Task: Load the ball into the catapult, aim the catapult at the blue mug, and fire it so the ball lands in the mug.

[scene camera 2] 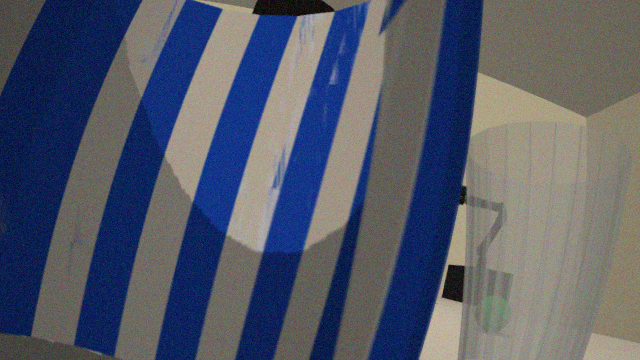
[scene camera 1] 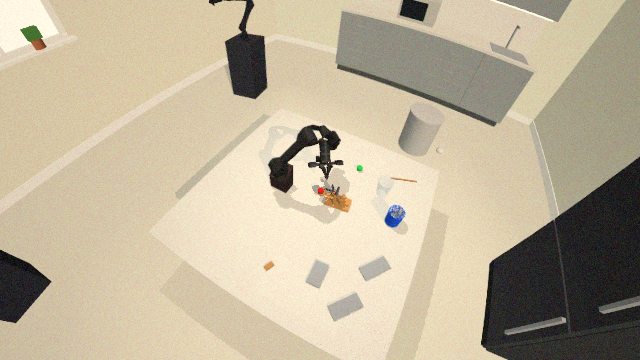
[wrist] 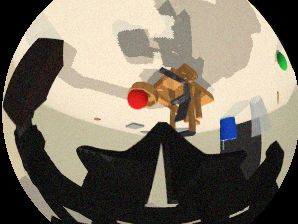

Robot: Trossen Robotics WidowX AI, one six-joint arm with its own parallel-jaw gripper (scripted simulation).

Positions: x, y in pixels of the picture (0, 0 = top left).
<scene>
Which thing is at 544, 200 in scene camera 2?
A clear cup.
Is my gripper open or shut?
Shut.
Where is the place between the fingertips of my gripper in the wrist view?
At 162, 125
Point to a wooden catapult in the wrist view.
177, 86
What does my gripper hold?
Nothing.
</scene>
